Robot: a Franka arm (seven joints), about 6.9 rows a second.
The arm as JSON. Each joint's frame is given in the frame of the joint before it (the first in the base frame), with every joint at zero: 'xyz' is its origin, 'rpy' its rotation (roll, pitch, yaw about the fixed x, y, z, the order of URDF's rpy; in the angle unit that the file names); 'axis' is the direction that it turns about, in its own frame. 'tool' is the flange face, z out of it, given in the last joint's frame.
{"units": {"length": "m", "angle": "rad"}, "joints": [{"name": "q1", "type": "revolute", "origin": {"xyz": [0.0, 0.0, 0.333], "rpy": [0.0, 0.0, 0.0]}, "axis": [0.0, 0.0, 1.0]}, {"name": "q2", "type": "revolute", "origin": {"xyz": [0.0, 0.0, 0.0], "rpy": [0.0, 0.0, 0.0]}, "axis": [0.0, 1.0, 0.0]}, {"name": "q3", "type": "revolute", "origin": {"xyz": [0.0, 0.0, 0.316], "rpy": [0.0, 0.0, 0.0]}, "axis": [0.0, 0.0, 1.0]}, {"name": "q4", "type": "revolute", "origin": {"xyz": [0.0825, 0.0, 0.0], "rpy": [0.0, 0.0, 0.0]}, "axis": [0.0, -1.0, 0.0]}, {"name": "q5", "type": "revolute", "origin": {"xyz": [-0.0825, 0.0, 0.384], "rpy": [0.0, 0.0, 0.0]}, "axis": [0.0, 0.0, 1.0]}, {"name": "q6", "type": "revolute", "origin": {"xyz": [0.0, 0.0, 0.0], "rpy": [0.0, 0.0, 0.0]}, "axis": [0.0, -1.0, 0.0]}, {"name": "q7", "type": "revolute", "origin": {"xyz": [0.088, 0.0, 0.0], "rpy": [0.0, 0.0, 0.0]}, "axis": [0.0, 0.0, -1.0]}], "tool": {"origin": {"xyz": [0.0, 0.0, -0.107], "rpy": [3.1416, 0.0, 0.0]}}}
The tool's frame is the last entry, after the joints.
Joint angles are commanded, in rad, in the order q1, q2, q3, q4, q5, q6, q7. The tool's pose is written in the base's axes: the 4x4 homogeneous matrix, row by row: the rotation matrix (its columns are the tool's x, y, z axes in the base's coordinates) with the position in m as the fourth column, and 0 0 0 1 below. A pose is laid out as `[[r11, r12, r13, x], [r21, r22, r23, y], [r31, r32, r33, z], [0, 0, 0, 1]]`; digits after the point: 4 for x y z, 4 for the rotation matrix.
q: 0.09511, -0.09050, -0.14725, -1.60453, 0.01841, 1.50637, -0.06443
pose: [[0.9999, 0.0139, -0.0070, 0.5190], [0.0142, -0.9994, 0.0320, -0.0289], [-0.0066, -0.0321, -0.9995, 0.6512], [0, 0, 0, 1]]
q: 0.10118, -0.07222, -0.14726, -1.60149, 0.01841, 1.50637, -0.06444
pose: [[0.9996, 0.0195, -0.0223, 0.5249], [0.0202, -0.9993, 0.0300, -0.0252], [-0.0217, -0.0304, -0.9993, 0.6431], [0, 0, 0, 1]]
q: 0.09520, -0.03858, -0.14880, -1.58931, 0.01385, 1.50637, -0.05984
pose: [[0.9990, 0.0066, -0.0437, 0.5350], [0.0075, -0.9997, 0.0219, -0.0288], [-0.0435, -0.0222, -0.9988, 0.6311], [0, 0, 0, 1]]
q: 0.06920, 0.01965, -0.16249, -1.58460, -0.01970, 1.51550, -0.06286
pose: [[0.9955, -0.0300, -0.0901, 0.5508], [-0.0314, -0.9994, -0.0145, -0.0529], [-0.0896, 0.0173, -0.9958, 0.6027], [0, 0, 0, 1]]
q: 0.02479, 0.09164, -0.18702, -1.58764, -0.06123, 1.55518, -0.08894
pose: [[0.9889, -0.0663, -0.1330, 0.5676], [-0.0744, -0.9956, -0.0574, -0.0952], [-0.1286, 0.0667, -0.9895, 0.5647], [0, 0, 0, 1]]
